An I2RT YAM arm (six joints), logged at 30 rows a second.
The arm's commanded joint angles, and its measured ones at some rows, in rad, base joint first. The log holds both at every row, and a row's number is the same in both.
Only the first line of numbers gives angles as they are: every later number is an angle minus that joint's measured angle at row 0.
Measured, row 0:
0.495, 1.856, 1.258, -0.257, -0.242, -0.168
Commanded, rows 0 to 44:
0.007, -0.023, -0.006, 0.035, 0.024, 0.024
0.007, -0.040, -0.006, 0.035, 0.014, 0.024
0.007, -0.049, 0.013, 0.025, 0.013, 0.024
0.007, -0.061, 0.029, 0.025, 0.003, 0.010
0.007, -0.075, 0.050, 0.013, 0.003, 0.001
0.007, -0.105, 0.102, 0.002, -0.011, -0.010
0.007, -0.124, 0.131, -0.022, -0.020, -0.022
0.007, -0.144, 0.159, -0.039, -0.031, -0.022
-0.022, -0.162, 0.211, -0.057, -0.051, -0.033
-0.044, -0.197, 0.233, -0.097, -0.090, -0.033
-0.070, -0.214, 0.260, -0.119, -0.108, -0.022
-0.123, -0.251, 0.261, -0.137, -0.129, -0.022
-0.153, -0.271, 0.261, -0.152, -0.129, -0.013
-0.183, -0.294, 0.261, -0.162, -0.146, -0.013
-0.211, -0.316, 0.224, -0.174, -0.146, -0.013
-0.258, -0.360, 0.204, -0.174, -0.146, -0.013
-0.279, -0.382, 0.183, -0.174, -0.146, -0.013
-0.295, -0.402, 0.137, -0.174, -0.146, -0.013
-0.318, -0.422, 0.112, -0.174, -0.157, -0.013
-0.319, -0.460, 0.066, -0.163, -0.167, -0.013
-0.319, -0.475, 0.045, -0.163, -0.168, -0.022
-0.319, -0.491, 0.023, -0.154, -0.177, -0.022
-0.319, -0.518, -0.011, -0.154, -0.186, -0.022
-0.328, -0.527, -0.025, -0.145, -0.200, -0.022
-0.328, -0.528, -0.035, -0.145, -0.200, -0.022
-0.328, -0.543, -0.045, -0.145, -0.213, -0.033
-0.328, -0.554, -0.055, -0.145, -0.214, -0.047
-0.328, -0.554, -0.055, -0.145, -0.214, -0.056
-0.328, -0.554, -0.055, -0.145, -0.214, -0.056
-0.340, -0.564, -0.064, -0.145, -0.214, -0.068
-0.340, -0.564, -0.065, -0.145, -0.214, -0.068
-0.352, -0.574, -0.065, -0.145, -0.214, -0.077
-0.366, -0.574, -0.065, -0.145, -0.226, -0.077
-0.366, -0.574, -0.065, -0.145, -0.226, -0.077
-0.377, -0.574, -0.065, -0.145, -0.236, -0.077
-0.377, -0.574, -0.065, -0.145, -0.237, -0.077
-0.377, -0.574, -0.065, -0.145, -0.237, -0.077
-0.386, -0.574, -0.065, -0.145, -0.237, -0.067
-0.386, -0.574, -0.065, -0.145, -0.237, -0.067
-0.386, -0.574, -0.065, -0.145, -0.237, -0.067
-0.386, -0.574, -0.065, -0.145, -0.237, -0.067
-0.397, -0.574, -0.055, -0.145, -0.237, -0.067
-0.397, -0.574, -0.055, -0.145, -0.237, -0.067
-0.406, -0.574, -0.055, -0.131, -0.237, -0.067
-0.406, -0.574, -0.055, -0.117, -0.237, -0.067
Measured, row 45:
-0.390, -0.529, -0.070, -0.170, -0.220, -0.059
